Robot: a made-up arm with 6 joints.
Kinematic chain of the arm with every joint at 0, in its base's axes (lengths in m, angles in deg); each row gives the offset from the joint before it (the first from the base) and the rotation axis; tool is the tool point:
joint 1: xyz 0 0.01 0.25 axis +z
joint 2: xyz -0.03 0 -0.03 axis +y
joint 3: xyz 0 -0.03 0.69 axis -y
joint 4: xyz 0.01 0.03 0 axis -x
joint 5: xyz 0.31 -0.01 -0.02 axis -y
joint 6: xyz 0 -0.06 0 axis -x
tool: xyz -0.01 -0.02 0
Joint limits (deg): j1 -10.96..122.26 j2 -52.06..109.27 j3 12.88..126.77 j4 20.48..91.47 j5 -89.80..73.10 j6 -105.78..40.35
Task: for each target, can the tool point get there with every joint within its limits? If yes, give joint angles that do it. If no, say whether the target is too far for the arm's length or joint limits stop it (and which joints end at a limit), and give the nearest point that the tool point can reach.
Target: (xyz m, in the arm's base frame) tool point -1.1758 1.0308 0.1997
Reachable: no: too far | nearest point -0.5296 0.8613 0.2062 | short by 0.668 m
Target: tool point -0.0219 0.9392 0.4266
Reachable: yes | joints 95.12 68.86 50.09 71.94 2.29 -69.86
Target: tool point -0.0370 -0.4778 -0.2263
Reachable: no: joint limits stop it (at a limit: joint 1, joint 2, joint 3, joint 4) | nearest point 0.5471 -0.1836 -0.3231 | short by 0.661 m
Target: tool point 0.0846 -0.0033 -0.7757
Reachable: no: joint limits stop it (at a limit: joint 2, joint 3, joint 4, joint 5, joint 6) | nearest point 0.5713 -0.0798 -0.3400 | short by 0.658 m
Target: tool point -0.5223 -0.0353 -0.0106
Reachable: no: joint limits stop it (at a limit: joint 2, joint 3, joint 4) | nearest point -0.8805 -0.0664 0.5614 | short by 0.676 m
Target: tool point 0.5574 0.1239 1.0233
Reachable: yes | joints 17.46 34.53 71.10 63.76 -39.88 -38.33
